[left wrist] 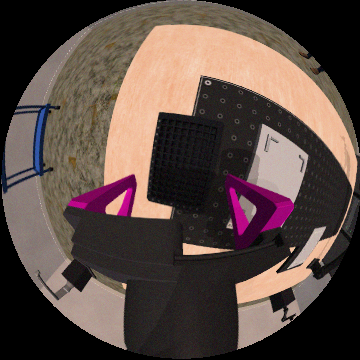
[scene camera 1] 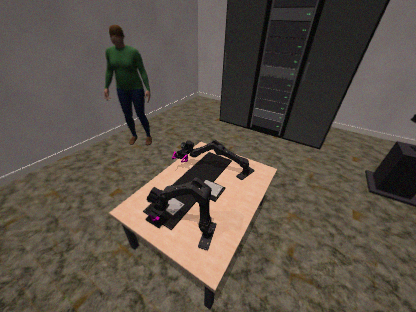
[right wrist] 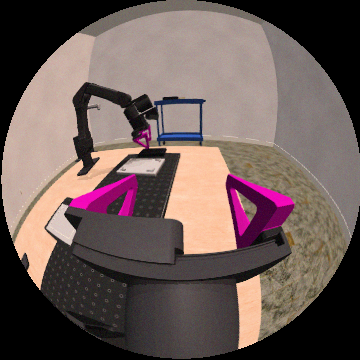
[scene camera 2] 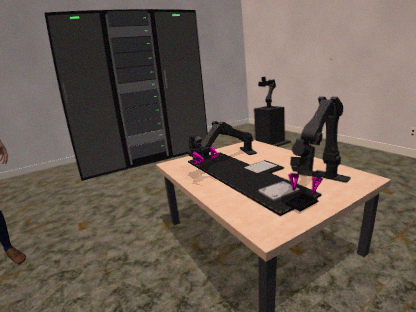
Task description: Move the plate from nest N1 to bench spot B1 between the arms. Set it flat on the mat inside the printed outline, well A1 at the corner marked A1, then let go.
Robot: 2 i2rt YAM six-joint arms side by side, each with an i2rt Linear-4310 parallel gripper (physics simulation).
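Frame: origin at the left arm's base, x ahead, y left, z up, level; metres.
Seen in the pictures: left gripper, fingertip midpoint: [left wrist: 180, 178] [scene camera 1: 157, 215] [right wrist: 148, 143] [scene camera 2: 303, 192]; right gripper, fingertip midpoint: [scene camera 1: 176, 160] [right wrist: 181, 178] [scene camera 2: 211, 157]; left arm's base, link origin: [scene camera 1: 207, 235] [right wrist: 88, 166] [scene camera 2: 331, 176]; right arm's base, link origin: [left wrist: 312, 262] [scene camera 1: 245, 173] [scene camera 2: 248, 151].
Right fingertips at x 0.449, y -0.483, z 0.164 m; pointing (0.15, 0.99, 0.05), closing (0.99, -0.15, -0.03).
Pixels of each thing's top centre, then the offset from my right fingertips to it. Level surfaces: height alone.
- long black perforated board, surface height: dz -0.151 m
- pale panel with corner brackets, top centre: [left wrist: 278, 190] [right wrist: 140, 163] [scene camera 2: 278, 188] [scene camera 1: 170, 203] dx -0.111, dy +0.349, dz -0.133 m
- second pale panel, top centre: [right wrist: 63, 220] [left wrist: 308, 248] [scene camera 2: 260, 166] [scene camera 1: 210, 187] dx -0.343, dy +0.073, dz -0.149 m
- wooden table, surface height: dz -0.164 m
A black plate with a grid of wells [scene camera 1: 158, 224] [scene camera 2: 302, 201] [left wrist: 187, 160] [right wrist: 152, 152] lies flat at one end of the long black perforated board [scene camera 2: 230, 175] [left wrist: 230, 111]. My left gripper [scene camera 2: 304, 190] [left wrist: 180, 178] is open and points down above the plate, with nothing between its fingers. My right gripper [scene camera 1: 180, 157] [scene camera 2: 206, 155] [right wrist: 181, 178] is open and empty above the board's far end. A pale panel with corner brackets [scene camera 2: 279, 190] [left wrist: 282, 160] lies beside the plate. A second pale panel [scene camera 1: 215, 188] [scene camera 2: 263, 166] lies between the arms; its printed outline and A1 mark are not readable.
The wooden table [scene camera 1: 235, 200] [scene camera 2: 220, 200] carries both arms. The left arm [scene camera 1: 202, 200] [scene camera 2: 330, 135] rises beside the bracketed panel, and the right arm [scene camera 1: 227, 152] [scene camera 2: 227, 129] reaches over the board's other end. A person in green [scene camera 1: 127, 67] stands behind the table in scene camera 1.
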